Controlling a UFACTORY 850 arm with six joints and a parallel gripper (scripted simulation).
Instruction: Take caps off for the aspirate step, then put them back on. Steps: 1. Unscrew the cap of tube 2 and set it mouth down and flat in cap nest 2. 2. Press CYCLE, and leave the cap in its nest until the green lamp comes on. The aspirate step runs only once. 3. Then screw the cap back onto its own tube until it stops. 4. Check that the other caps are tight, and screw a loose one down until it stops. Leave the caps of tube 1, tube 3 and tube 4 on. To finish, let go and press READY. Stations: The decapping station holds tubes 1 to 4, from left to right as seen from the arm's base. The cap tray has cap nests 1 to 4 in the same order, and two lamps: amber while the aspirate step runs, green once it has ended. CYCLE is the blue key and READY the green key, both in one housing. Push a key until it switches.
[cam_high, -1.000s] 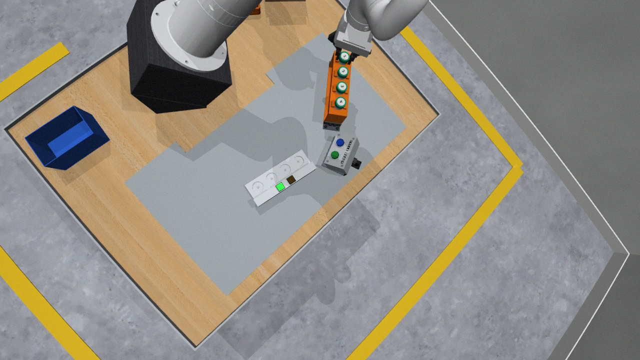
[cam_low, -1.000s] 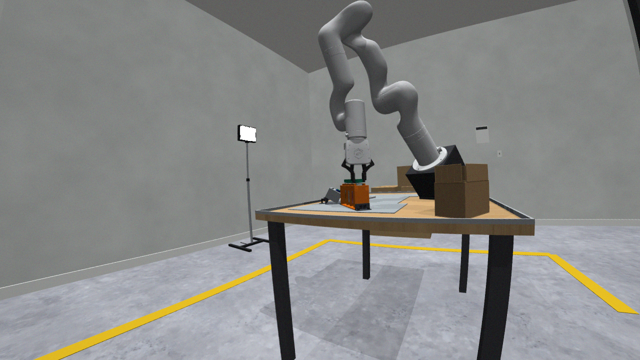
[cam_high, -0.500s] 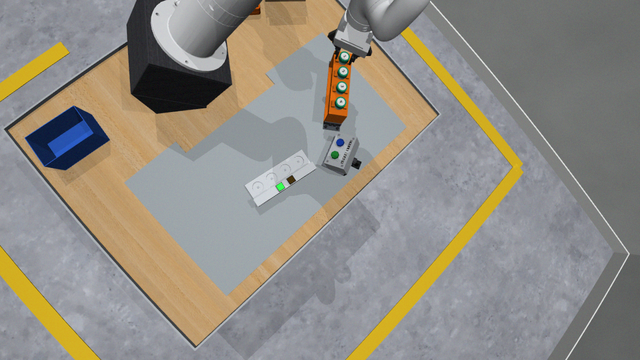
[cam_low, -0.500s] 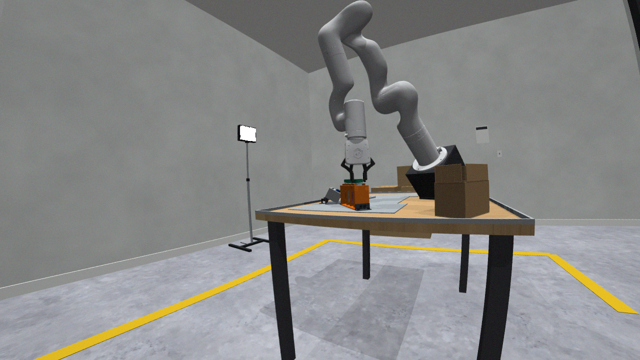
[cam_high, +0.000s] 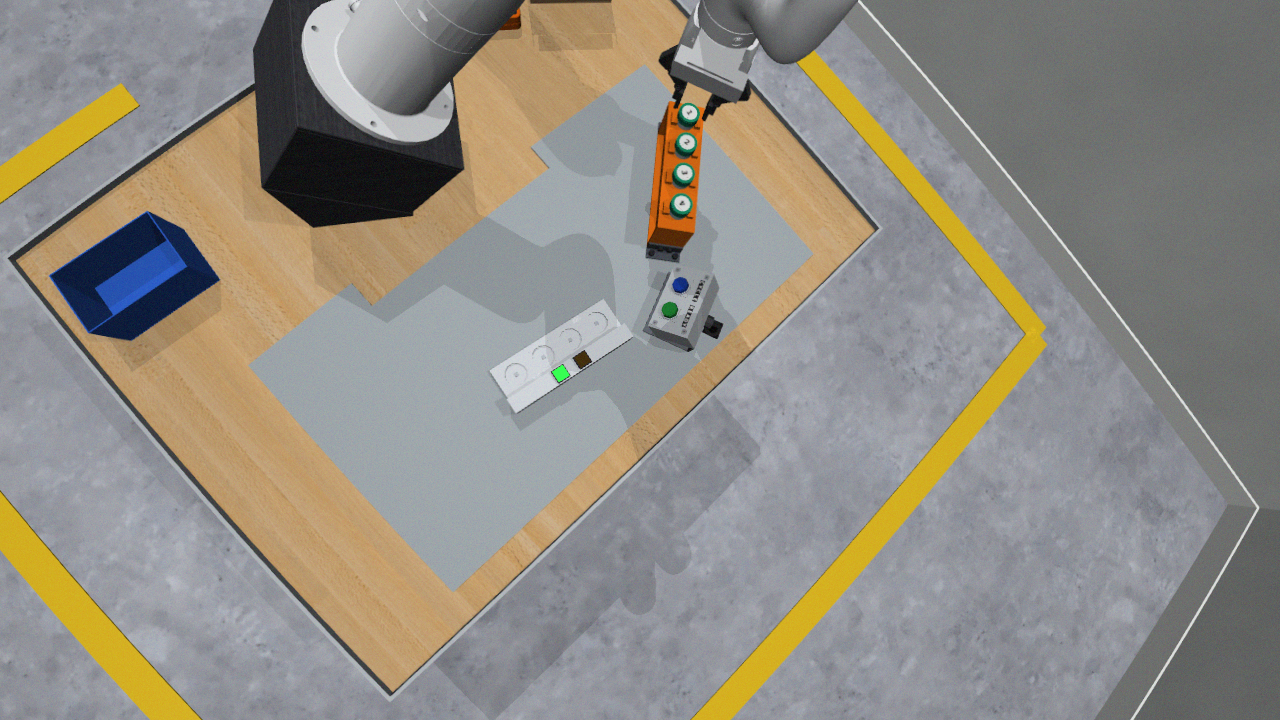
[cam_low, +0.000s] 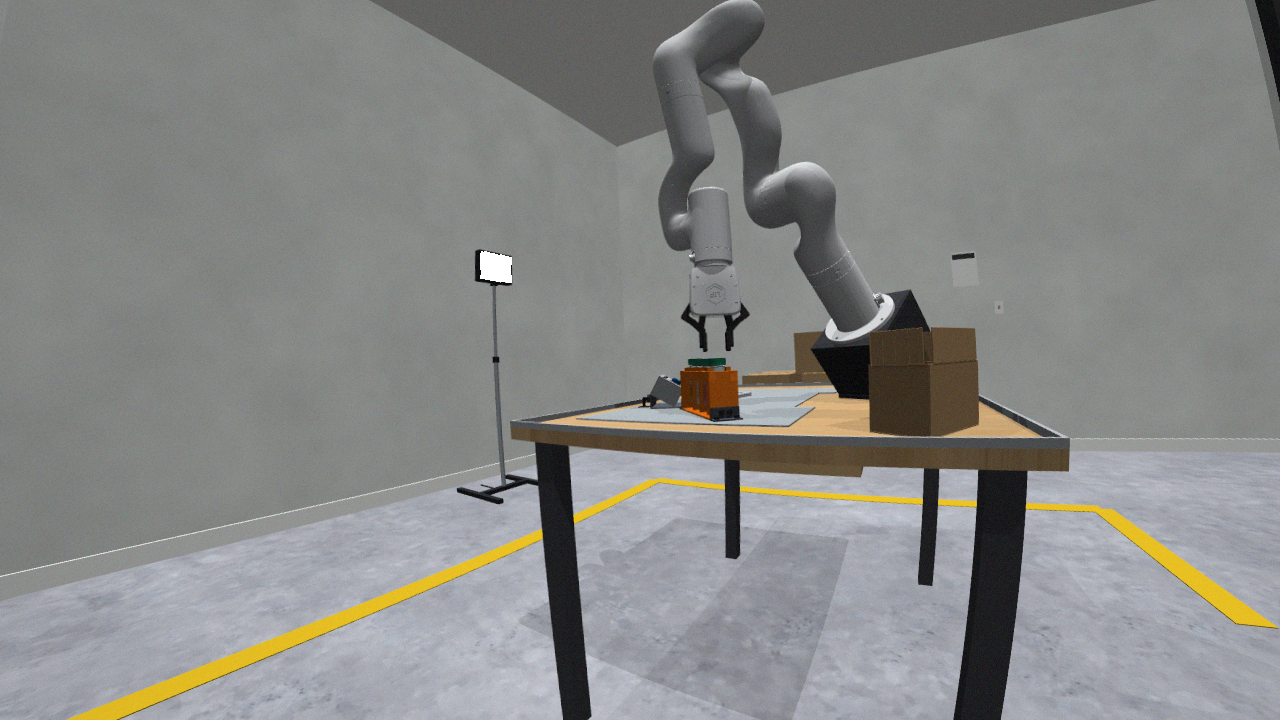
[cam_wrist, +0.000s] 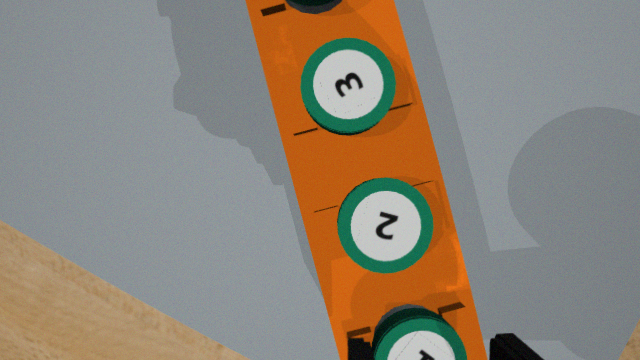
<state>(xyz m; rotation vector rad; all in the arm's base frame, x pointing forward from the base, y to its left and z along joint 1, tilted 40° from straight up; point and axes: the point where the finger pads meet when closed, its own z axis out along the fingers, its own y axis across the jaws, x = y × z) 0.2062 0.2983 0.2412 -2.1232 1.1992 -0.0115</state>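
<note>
The green-rimmed cap is 4 cm below my hand, 4 cm ahead of it and 3 cm to the right of it. The rest, counted from my hand: blue cycle key: 22 cm ahead, 15 cm to the right, 9 cm below; then key housing: 25 cm ahead, 17 cm to the right, 10 cm below; then green ready key: 25 cm ahead, 19 cm to the right, 9 cm below.
</note>
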